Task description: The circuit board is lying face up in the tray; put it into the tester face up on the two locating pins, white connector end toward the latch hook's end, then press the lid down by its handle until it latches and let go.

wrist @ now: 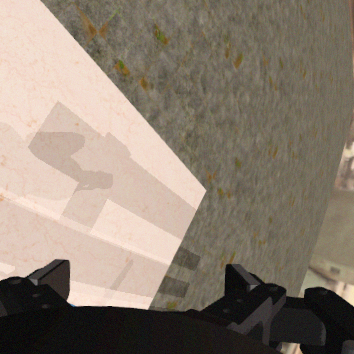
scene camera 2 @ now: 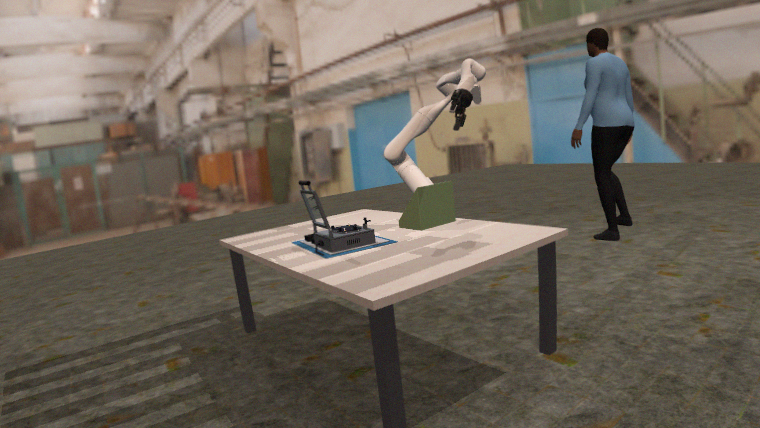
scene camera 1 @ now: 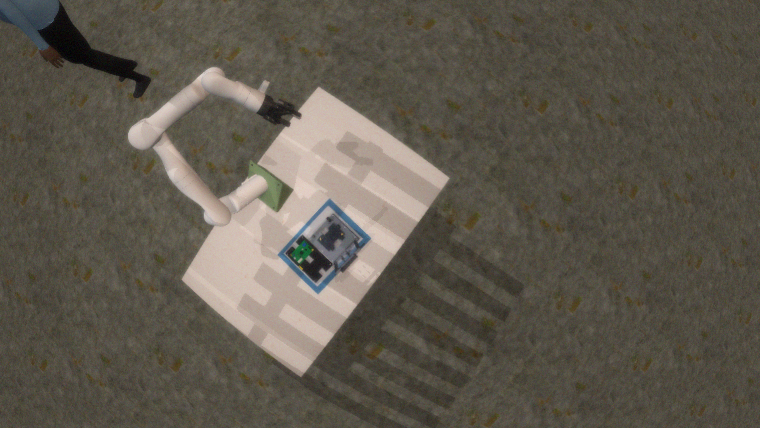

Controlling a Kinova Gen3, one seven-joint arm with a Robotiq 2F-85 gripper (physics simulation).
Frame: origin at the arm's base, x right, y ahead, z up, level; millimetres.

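Seen in the pictures: gripper, between the fingertips: (wrist: 147, 279) (scene camera 2: 453, 121) (scene camera 1: 295, 121); arm's base, origin of its link: (scene camera 2: 429, 197) (scene camera 1: 261, 183).
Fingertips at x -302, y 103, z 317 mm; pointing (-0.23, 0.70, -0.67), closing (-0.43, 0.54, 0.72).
Note:
Offsets run from my fingertips to a thing's middle. "spot": to the spot under its first point. Level surfaces: height alone.
The green circuit board @(dx +466, dy +254, dz -412 mm) (scene camera 1: 302, 252) lies in the black tray @(spot: dx +476, dy +391, dz -428 mm) (scene camera 1: 322, 269), in the tray's upper-left part in scene camera 1. Its connector end is too small to tell. The grey tester @(spot: dx +301, dy +359, dz -366 mm) (scene camera 1: 335, 239) (scene camera 2: 351, 240) stands beside the tray. Its lid @(dx +320, dy +457, dz -269 mm) (scene camera 1: 346, 257) (scene camera 2: 314, 210) is raised steeply, with the dark handle @(dx +323, dy +480, dz -167 mm) (scene camera 2: 304, 182) at its top. A small upright dark part, apparently the latch hook @(dx +240, dy +277, dz -343 mm) (scene camera 2: 366, 220), stands at the opposite end. My gripper (scene camera 1: 294, 120) (scene camera 2: 458, 126) (wrist: 147, 279) is open and empty, high up near the table's edge, far from board and tester.
Tray and tester stand within a blue-bordered mat @(dz -431 mm) (scene camera 1: 324, 206) (scene camera 2: 387, 242) on the pale table @(dz -435 mm) (scene camera 1: 425, 178) (scene camera 2: 521, 233). The green arm mount (scene camera 1: 272, 192) (scene camera 2: 438, 207) stands near the table's edge, close to the mat. A person (scene camera 1: 79, 47) (scene camera 2: 608, 95) stands on the floor beyond the arm.

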